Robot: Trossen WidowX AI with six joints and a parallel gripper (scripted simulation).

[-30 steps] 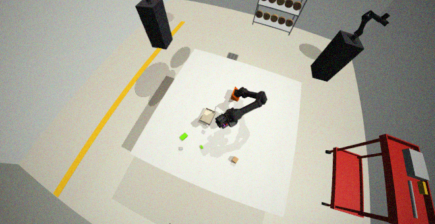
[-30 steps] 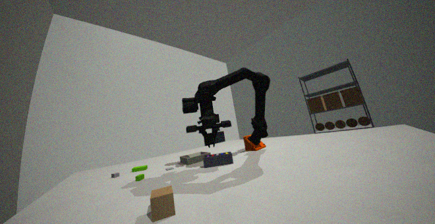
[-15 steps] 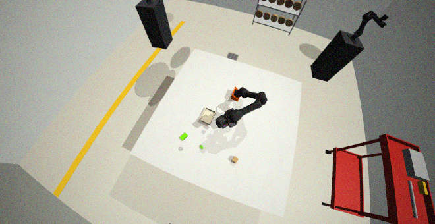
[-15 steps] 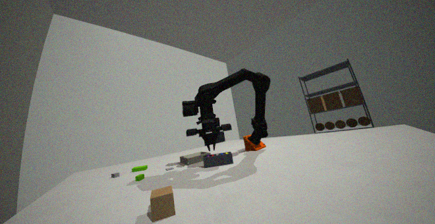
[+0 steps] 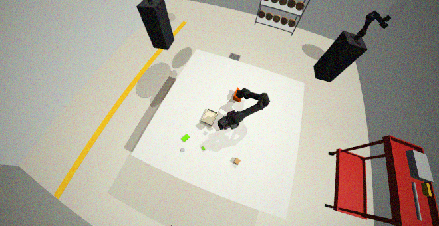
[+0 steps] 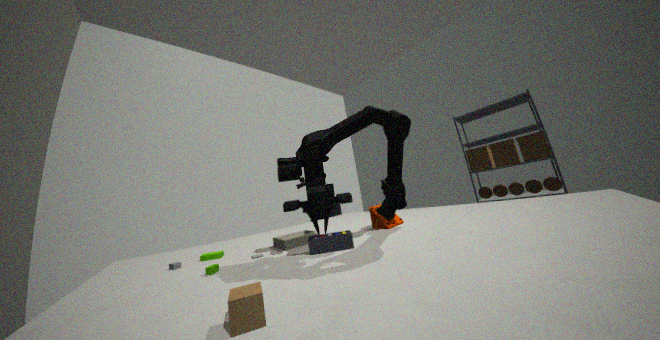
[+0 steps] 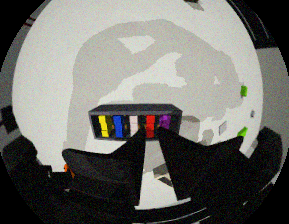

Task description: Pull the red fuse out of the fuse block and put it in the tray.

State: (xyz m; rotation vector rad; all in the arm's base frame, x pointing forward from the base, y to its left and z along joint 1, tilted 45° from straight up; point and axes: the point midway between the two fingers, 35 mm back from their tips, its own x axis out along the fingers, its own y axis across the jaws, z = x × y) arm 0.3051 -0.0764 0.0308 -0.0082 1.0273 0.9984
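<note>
Now: the red fuse 20 mm below my gripper tip. From my gripper tip the other things lie so: shallow beige tray: 40 mm behind, 170 mm to the right, 40 mm below.
</note>
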